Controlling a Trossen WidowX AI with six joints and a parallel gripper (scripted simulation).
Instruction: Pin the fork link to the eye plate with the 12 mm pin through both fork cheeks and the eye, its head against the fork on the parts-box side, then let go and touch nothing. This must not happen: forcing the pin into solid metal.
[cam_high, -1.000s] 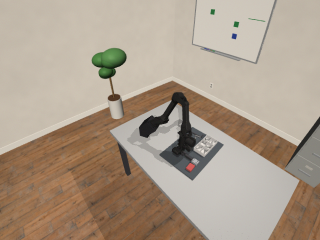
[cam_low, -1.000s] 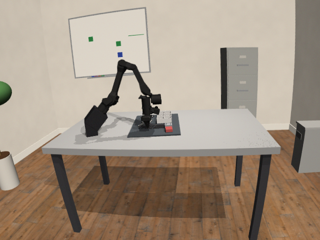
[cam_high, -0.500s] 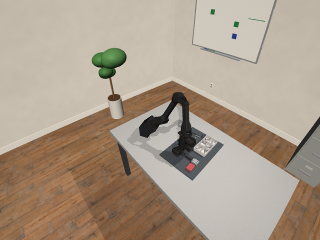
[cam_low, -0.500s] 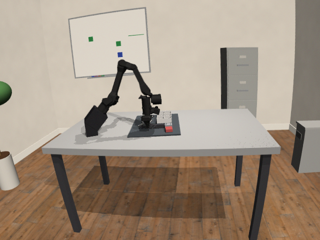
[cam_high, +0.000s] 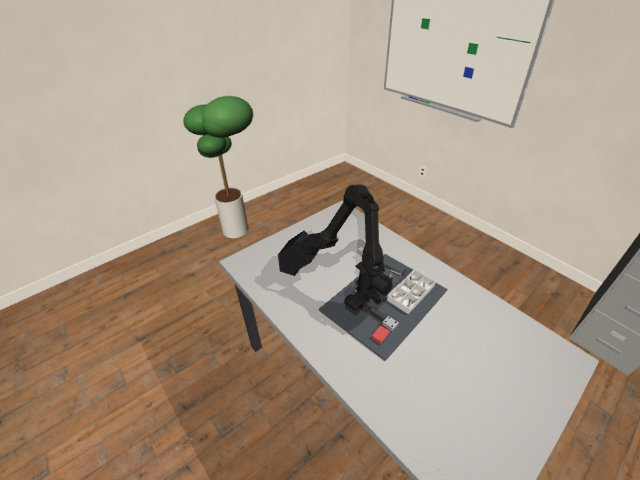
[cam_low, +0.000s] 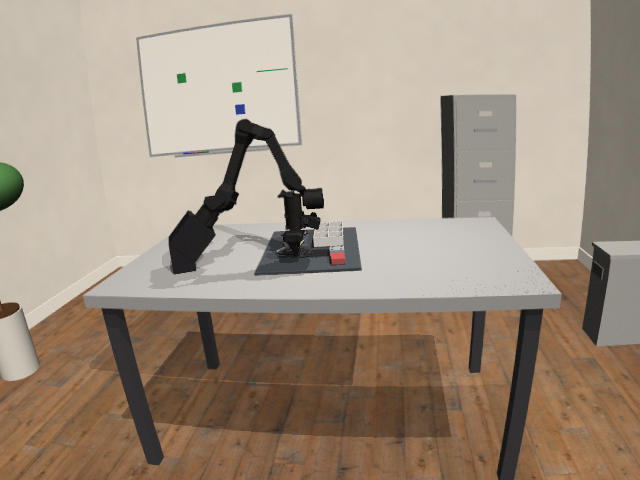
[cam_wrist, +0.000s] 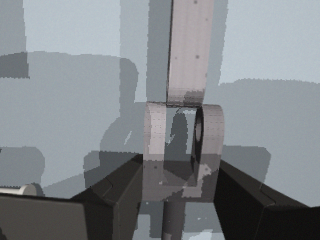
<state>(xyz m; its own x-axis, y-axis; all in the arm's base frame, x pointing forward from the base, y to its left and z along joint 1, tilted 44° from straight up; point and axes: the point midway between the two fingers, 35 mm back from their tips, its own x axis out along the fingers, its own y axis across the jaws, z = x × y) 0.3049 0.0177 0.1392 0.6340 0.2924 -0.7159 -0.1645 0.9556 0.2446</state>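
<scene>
My gripper is now 6 cm short of the eye plate, 3 cm above it and 1 cm to the right of it. Round my hand: mat: 11 cm to the left, 5 cm below, 2 cm ahead; grey headed pin: 7 cm behind, 4 cm to the left, 4 cm below; small grey block: 13 cm ahead, 3 cm to the left, 3 cm below.
</scene>
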